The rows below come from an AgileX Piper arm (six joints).
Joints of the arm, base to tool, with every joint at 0 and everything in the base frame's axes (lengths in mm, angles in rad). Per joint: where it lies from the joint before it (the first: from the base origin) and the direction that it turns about. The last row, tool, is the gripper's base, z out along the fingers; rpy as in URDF.
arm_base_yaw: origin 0 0 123 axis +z
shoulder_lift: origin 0 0 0 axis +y
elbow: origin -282.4 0 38.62 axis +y
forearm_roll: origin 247.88 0 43.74 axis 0.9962 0 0.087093
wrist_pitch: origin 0 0 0 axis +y
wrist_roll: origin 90.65 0 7.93 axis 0.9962 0 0.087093
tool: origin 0 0 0 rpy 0 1.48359 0
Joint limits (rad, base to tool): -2.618..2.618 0..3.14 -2.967..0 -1.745..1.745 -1.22..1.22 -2.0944..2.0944
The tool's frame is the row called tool.
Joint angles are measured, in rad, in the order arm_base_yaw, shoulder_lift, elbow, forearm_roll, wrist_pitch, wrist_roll. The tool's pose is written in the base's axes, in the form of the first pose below.
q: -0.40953, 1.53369, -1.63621, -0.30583, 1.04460, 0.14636
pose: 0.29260 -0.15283 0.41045 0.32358 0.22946 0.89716 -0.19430
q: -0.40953, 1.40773, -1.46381, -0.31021, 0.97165, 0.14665
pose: 0.26451 -0.13982 0.40199 0.33558 0.21918 0.89491 -0.19616
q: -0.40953, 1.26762, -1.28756, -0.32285, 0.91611, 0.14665
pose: 0.23114 -0.12530 0.39059 0.34349 0.20975 0.89298 -0.20150
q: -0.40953, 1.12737, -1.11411, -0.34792, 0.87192, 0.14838
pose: 0.19729 -0.11153 0.37412 0.34657 0.20005 0.89167 -0.21163
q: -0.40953, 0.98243, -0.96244, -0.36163, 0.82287, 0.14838
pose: 0.16493 -0.09732 0.36003 0.36453 0.19096 0.88474 -0.21884
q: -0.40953, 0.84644, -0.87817, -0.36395, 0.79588, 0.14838
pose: 0.13626 -0.08437 0.35890 0.39913 0.18816 0.86866 -0.22521
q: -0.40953, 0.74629, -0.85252, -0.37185, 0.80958, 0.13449
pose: 0.11350 -0.07536 0.36469 0.42290 0.18465 0.85473 -0.23767
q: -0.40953, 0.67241, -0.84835, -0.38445, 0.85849, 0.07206
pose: 0.09389 -0.06891 0.36939 0.42218 0.16547 0.85226 -0.26085
